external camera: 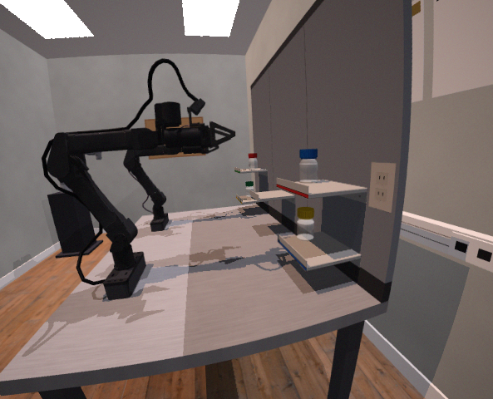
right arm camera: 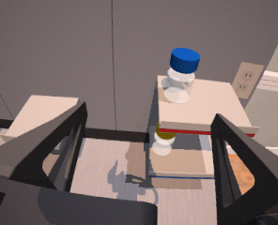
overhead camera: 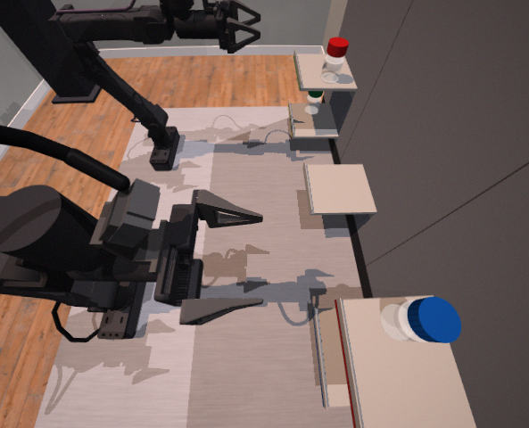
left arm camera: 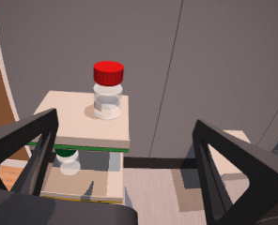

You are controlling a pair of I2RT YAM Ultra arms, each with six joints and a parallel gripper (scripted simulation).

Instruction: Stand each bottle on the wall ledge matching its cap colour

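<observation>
The red-capped bottle is 22 cm ahead of my left hand, 3 cm to the left of it and 10 cm below it. The rest, counted from my left hand: grey wall panel: 32 cm ahead, 30 cm to the right, 1 cm above; blue-capped bottle: 23 cm ahead, 65 cm to the right, 10 cm below; green-capped bottle: 22 cm ahead, 13 cm to the left, 30 cm below.
</observation>
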